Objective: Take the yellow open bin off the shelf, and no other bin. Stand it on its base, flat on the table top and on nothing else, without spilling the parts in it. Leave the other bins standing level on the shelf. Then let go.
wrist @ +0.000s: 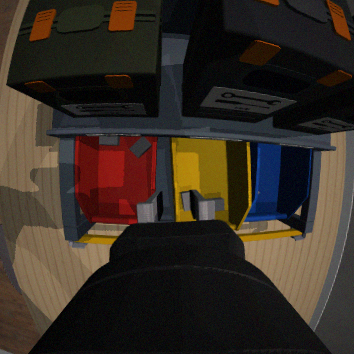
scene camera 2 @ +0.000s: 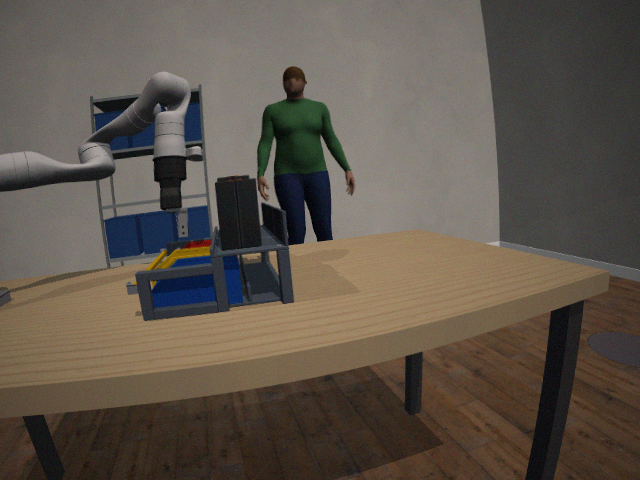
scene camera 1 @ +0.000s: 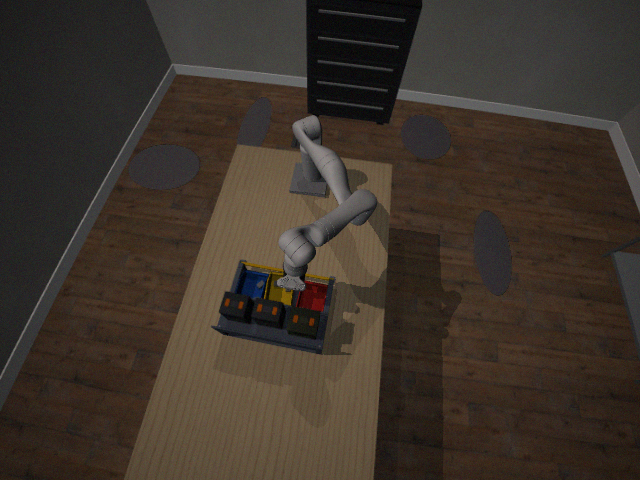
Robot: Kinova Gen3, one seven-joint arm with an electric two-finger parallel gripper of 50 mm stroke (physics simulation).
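Places are measured from the arm's base along level axes (x ahead, y left, z up), in millimetres.
Where they show: gripper, fingertip midpoint: (wrist: 175, 200) (scene camera 2: 184, 237); arm's base at its link origin: (scene camera 1: 312, 174).
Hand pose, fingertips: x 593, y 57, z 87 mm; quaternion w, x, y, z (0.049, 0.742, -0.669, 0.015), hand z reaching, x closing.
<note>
Each offset is from my fingertips to the centre of the thing. "spot": to the spot under its first point. Level surfaces: height alone.
The yellow bin @(16 mm ahead, 50 mm right, 65 mm down) (scene camera 1: 281, 296) (wrist: 200, 165) sits in the middle bay of the grey shelf (scene camera 1: 268, 335) (scene camera 2: 219, 286) (wrist: 68, 200), between the red bin @(27 mm ahead, 77 mm left, 67 mm down) (scene camera 1: 314, 297) (wrist: 112, 175) and the blue bin @(35 mm ahead, 162 mm right, 67 mm down) (scene camera 1: 251, 285) (scene camera 2: 186, 289) (wrist: 282, 180). A grey part @(26 mm back, 75 mm right, 90 mm down) (wrist: 218, 204) shows in the yellow bin, partly behind a finger. My gripper (scene camera 2: 182, 235) (wrist: 175, 200) points down, open and empty, apparently a little above the bin rims. In the wrist view its right finger is over the yellow bin's inside and its left over the red bin's right edge. The yellow bin's left wall lies between them. The fingertips are hidden in scene camera 1.
Dark toolboxes (scene camera 1: 268, 311) (scene camera 2: 237, 211) (wrist: 85, 65) stand on the upper board, close behind the bins. A yellow rail @(spot: 71 mm back, 71 mm left, 47 mm down) (scene camera 1: 315, 277) (wrist: 100, 240) runs along the shelf's front. The shelf stands on the wooden table @(111 mm down) (scene camera 1: 248, 413) (scene camera 2: 387, 279). A person (scene camera 2: 297, 134) stands beyond the table.
</note>
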